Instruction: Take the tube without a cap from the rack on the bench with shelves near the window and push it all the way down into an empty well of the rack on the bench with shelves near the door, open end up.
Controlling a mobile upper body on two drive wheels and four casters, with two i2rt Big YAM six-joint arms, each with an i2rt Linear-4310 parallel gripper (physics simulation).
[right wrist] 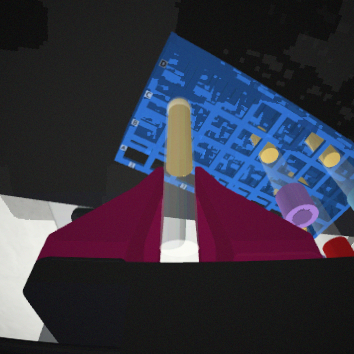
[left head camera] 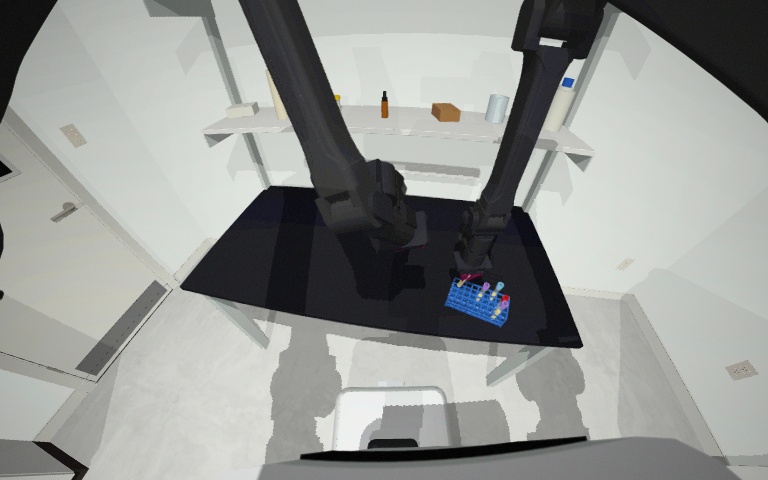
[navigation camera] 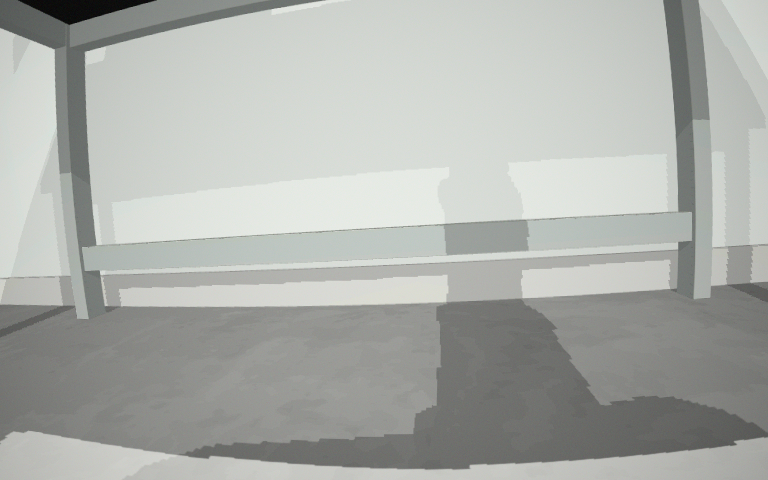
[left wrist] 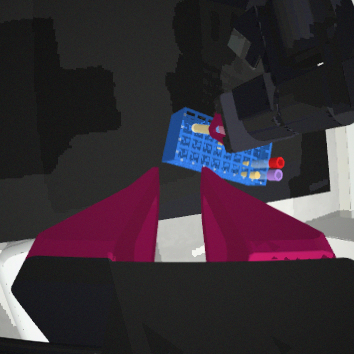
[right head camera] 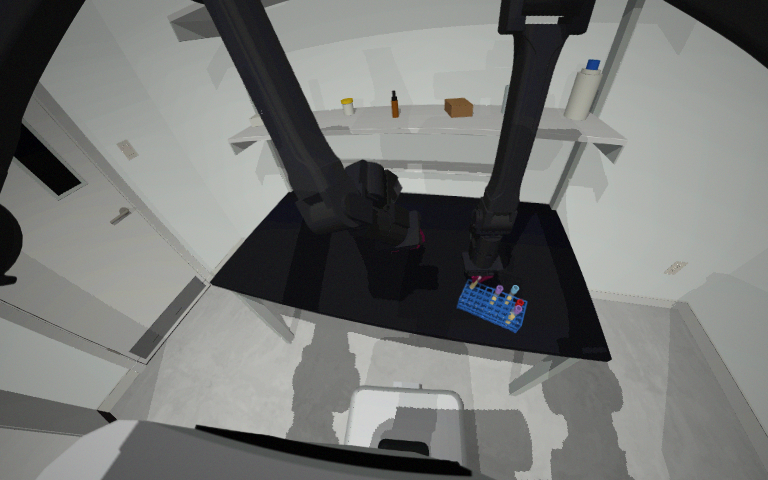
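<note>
A blue tube rack [left head camera: 477,302] sits at the right front of the black bench [left head camera: 334,267]; it also shows in the right head view [right head camera: 492,305]. My right gripper [right wrist: 178,177] is shut on a clear uncapped tube [right wrist: 179,158] with yellow filling. The tube's lower end hangs over the rack's near-left wells [right wrist: 182,116], open end toward the wrist. In the left wrist view the tube [left wrist: 205,128] juts from the right gripper over the rack [left wrist: 214,154]. My left gripper [left wrist: 179,177] [left head camera: 411,238] is shut with nothing in it, hovering left of the rack.
Several capped tubes stand at the rack's right end: purple [right wrist: 296,207], red [right wrist: 337,246], and a light blue one [left head camera: 499,286]. On the shelf behind stand a brown bottle [left head camera: 384,106], a brown box [left head camera: 446,112], a grey cylinder [left head camera: 496,109] and a white bottle [right head camera: 584,90].
</note>
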